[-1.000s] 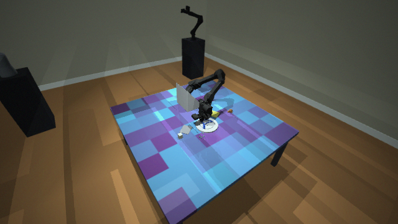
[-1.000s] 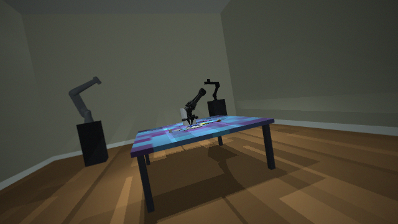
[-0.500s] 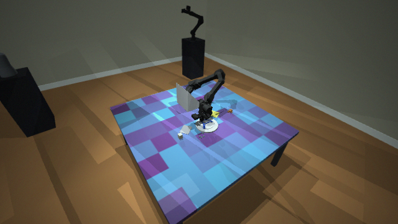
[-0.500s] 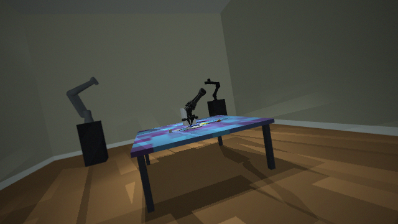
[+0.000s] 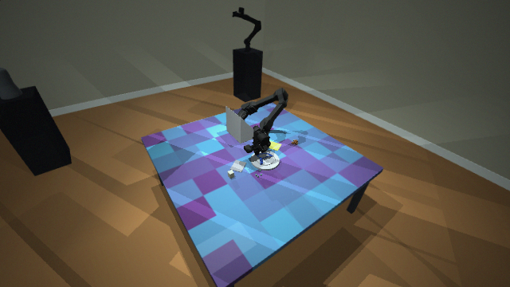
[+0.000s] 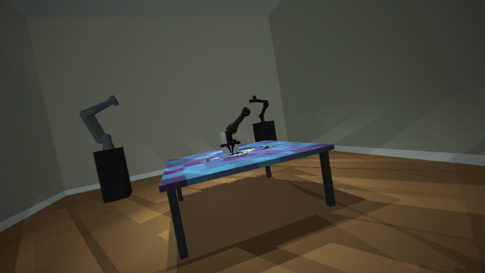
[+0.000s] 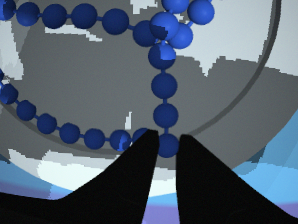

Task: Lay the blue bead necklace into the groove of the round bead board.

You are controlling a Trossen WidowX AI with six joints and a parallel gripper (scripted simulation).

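The round white bead board is 6 cm ahead of my gripper tip, 3 cm to the left of it and 1 cm below it. Also, from my gripper tip: cream cube 4 cm ahead, 25 cm to the right; then yellow patch 4 cm behind, 19 cm to the left, 2 cm below; then flat grey square 1 cm behind, 15 cm to the right, 2 cm below.
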